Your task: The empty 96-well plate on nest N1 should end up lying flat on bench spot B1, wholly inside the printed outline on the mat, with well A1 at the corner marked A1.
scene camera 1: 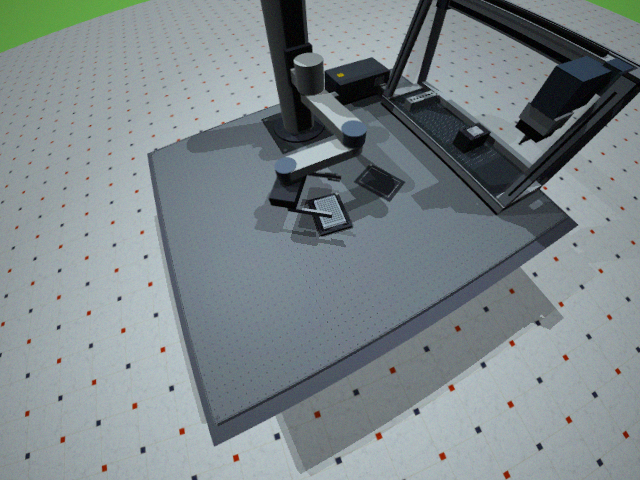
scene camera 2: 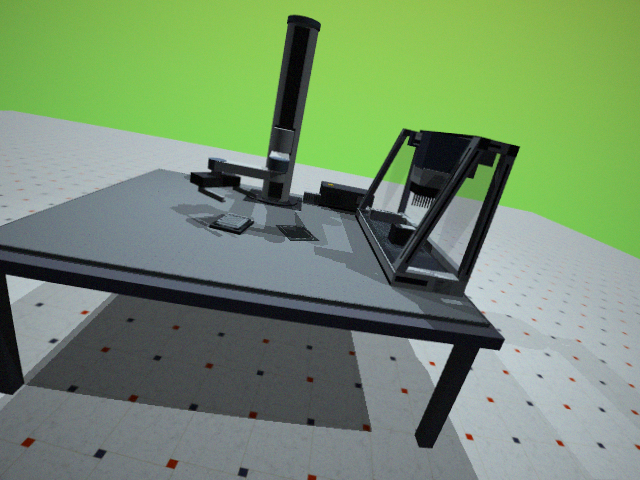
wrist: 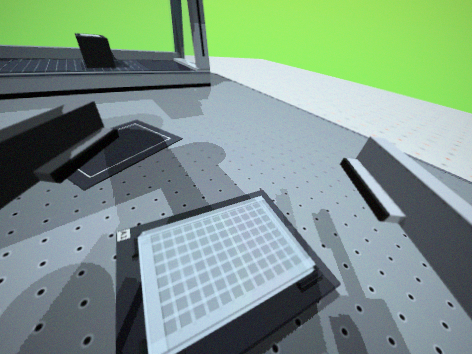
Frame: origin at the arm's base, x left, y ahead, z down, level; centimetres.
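Where they show: gripper, between the fingertips: [scene camera 1: 336,195] [scene camera 2: 241,198] [wrist: 232,134]; arm's base, origin of its link: [scene camera 1: 299,127] [scene camera 2: 274,201].
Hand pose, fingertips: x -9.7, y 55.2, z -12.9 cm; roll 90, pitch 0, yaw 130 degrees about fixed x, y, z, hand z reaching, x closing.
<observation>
Things, the pixels of their top centre, and the offset from my fingertips. "spot": a spot on its surface instead.
- white 96-well plate, centre of its top: [wrist: 225,249] [scene camera 1: 329,210] [scene camera 2: 233,218] dy -1.2, dx -2.2, dz +8.9 cm
- dark nest N1, centre of its top: [wrist: 224,253] [scene camera 1: 329,211] [scene camera 2: 233,220] dy -1.2, dx -2.2, dz +9.8 cm
- nest's A1 label, a spot on its surface: [wrist: 123,235] spot: dy -7.8, dx +4.4, dz +10.4 cm
- spot B1, a spot on its surface: [wrist: 135,145] [scene camera 2: 293,233] [scene camera 1: 379,186] spot: dy -3.1, dx +22.0, dz +11.4 cm
- dark block, a spot on its surface: [wrist: 96,52] spot: dy -2.3, dx +61.2, dz +3.0 cm
- black box, a spot on its surface: [scene camera 2: 345,195] spot: dy -58.7, dx +48.2, dz +2.9 cm
The white 96-well plate [scene camera 1: 336,206] [scene camera 2: 233,221] [wrist: 225,265] lies flat on the dark nest N1 [scene camera 1: 337,230] [scene camera 2: 223,228] [wrist: 126,260]. The nest's A1 label [wrist: 123,235] shows at its left corner in the wrist view. The dark mat of spot B1 [scene camera 1: 379,181] [scene camera 2: 297,233] [wrist: 135,145], with a thin white outline, lies apart from the nest, towards the framed machine. In the wrist view a finger covers the mat's left part, and its A1 mark does not show. My gripper [scene camera 1: 334,196] [scene camera 2: 238,197] [wrist: 232,134] is open and empty, above table level, its fingers wide apart near the plate.
The framed machine [scene camera 1: 442,153] [scene camera 2: 376,251] [wrist: 150,81] stands beyond the mat, with a dark block [scene camera 1: 469,140] [scene camera 2: 400,235] [wrist: 96,52] on its deck. A black box [scene camera 1: 361,77] [scene camera 2: 345,195] stands near the arm's column [scene camera 1: 289,67] [scene camera 2: 281,108].
</observation>
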